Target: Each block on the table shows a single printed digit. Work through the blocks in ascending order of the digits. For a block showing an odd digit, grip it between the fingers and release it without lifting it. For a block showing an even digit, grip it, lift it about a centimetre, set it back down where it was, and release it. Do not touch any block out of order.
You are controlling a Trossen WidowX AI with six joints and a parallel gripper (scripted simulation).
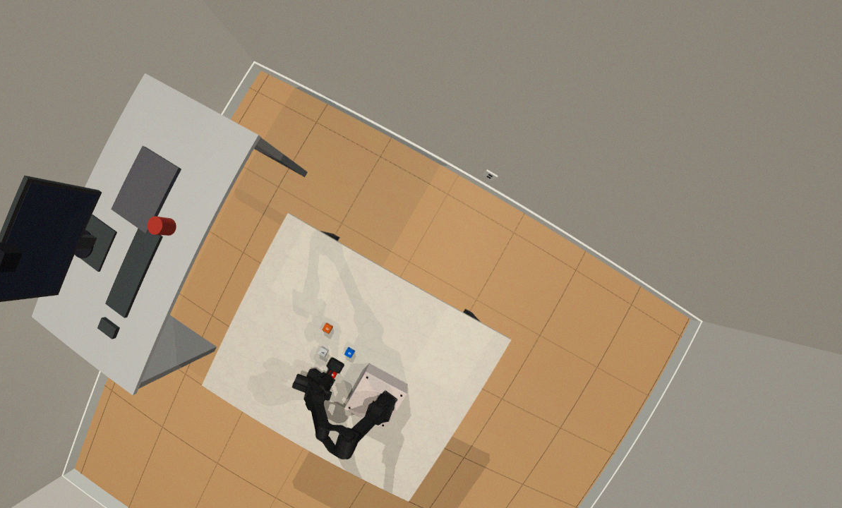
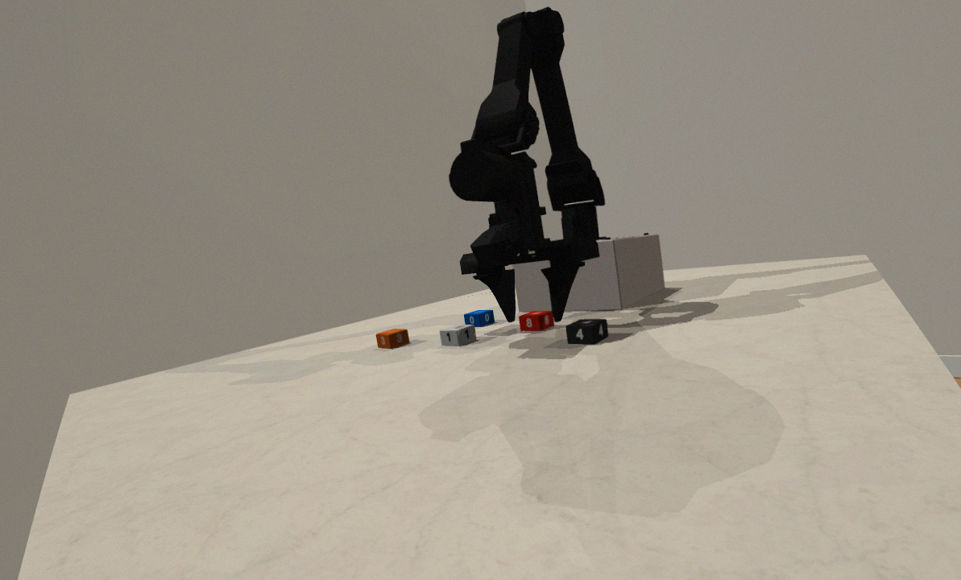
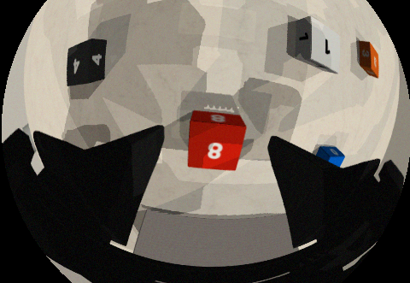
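Now: the red block right at my gripper tip. Also, from my gripper tip: blue block: 120 mm to the right; black block: 30 mm ahead, 110 mm to the left; white block: 90 mm ahead, 50 mm to the right.
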